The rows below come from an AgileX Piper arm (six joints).
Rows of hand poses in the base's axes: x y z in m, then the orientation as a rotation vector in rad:
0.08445 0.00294 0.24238 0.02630 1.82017 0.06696
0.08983 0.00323 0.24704 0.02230 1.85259 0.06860
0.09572 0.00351 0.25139 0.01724 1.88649 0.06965
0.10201 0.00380 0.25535 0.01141 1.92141 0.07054
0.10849 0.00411 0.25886 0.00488 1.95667 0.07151
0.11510 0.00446 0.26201 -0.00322 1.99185 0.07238
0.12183 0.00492 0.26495 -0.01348 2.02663 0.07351
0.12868 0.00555 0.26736 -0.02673 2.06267 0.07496
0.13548 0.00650 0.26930 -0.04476 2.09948 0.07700
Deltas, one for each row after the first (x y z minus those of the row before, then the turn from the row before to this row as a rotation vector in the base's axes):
0.00538 0.00029 0.00466 -0.00159 0.03228 0.00447
0.00589 0.00028 0.00435 -0.00255 0.03373 0.00490
0.00629 0.00029 0.00396 -0.00303 0.03474 0.00533
0.00648 0.00031 0.00351 -0.00329 0.03507 0.00582
0.00661 0.00035 0.00315 -0.00405 0.03496 0.00681
0.00673 0.00046 0.00294 -0.00479 0.03454 0.00837
0.00685 0.00063 0.00241 -0.00586 0.03578 0.01055
0.00680 0.00095 0.00194 -0.00742 0.03655 0.01408

